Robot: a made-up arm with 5 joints.
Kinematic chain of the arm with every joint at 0, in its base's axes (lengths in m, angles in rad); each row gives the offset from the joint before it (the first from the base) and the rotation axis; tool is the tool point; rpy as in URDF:
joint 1: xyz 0 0 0.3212 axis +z
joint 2: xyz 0 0 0 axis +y
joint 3: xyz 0.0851 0 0.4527 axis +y
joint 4: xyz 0.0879 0 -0.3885 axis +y
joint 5: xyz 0.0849 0 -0.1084 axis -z
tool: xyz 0 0 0 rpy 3.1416 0 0
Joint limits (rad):
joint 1: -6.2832..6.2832
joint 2: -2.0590..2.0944
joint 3: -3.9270..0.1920
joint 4: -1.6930..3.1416
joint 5: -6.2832..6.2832
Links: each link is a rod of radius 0.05 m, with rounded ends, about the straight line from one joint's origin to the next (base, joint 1, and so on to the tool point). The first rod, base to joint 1, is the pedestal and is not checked.
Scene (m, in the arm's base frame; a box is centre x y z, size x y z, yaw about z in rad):
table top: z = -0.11
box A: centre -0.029 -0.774 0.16 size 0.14 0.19 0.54 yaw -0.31
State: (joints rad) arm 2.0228 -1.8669 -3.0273 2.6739 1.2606
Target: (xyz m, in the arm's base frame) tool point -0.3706 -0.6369 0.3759
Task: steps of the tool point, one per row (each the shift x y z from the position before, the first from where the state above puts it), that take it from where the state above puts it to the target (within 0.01 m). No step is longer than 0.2 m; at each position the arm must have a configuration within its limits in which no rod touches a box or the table.
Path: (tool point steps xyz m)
1: -0.0658 0.0062 0.1594
2: -0.0697 0.0335 0.1335
3: -0.1249 0.0330 0.1233
4: -0.1064 0.0776 0.1069
5: -0.1086 -0.0789 -0.1130
6: -0.1232 -0.0272 -0.1348
7: -0.1166 0.0287 -0.1464

